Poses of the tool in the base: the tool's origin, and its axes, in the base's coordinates. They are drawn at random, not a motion.
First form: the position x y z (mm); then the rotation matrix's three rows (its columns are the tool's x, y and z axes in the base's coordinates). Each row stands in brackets.
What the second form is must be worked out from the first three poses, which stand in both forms.
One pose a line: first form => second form
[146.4 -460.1 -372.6], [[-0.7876 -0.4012 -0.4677], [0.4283 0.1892 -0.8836], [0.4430 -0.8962 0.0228]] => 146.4 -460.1 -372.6 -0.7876 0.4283 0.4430 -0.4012 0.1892 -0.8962
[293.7 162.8 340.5], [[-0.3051 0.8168 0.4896], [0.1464 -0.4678 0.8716], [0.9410 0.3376 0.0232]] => 293.7 162.8 340.5 -0.3051 0.1464 0.9410 0.8168 -0.4678 0.3376
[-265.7 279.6 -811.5], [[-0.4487 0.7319 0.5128], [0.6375 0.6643 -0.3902], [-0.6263 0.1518 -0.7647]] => -265.7 279.6 -811.5 -0.4487 0.6375 -0.6263 0.7319 0.6643 0.1518
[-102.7 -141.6 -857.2], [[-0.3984 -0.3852 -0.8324], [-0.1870 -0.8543 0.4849], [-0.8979 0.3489 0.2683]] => -102.7 -141.6 -857.2 -0.3984 -0.1870 -0.8979 -0.3852 -0.8543 0.3489
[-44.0 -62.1 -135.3], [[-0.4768 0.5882 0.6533], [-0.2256 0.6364 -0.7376], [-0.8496 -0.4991 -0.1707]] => -44.0 -62.1 -135.3 -0.4768 -0.2256 -0.8496 0.5882 0.6364 -0.4991
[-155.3 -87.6 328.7], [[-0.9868 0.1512 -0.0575], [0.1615 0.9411 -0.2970], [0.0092 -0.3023 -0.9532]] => -155.3 -87.6 328.7 -0.9868 0.1615 0.0092 0.1512 0.9411 -0.3023
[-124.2 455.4 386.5], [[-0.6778 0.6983 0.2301], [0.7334 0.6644 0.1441], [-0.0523 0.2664 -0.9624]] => -124.2 455.4 386.5 -0.6778 0.7334 -0.0523 0.6983 0.6644 0.2664
